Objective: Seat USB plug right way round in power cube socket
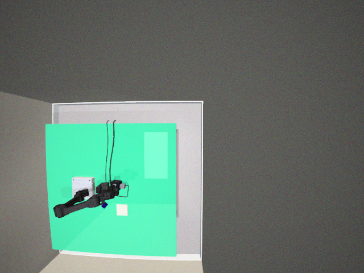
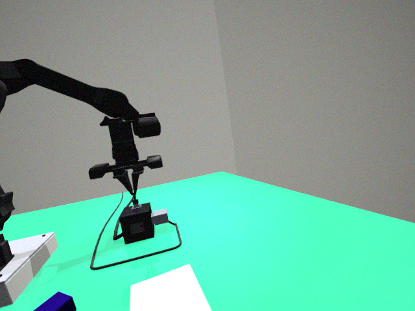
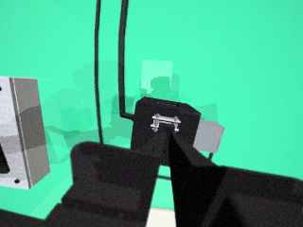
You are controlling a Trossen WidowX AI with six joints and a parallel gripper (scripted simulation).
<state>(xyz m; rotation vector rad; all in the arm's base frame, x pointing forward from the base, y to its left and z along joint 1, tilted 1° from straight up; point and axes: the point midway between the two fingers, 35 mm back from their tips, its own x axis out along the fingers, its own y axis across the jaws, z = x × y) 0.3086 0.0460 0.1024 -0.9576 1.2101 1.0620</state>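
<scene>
Right now the black USB plug is 20 mm below my gripper tip. The rest, counted from my gripper tip: dark blue block (170 mm behind, 200 mm to the right, 100 mm below); then silver-rimmed socket (40 mm below); then cream pad (10 mm behind, 270 mm to the right, 110 mm below).
</scene>
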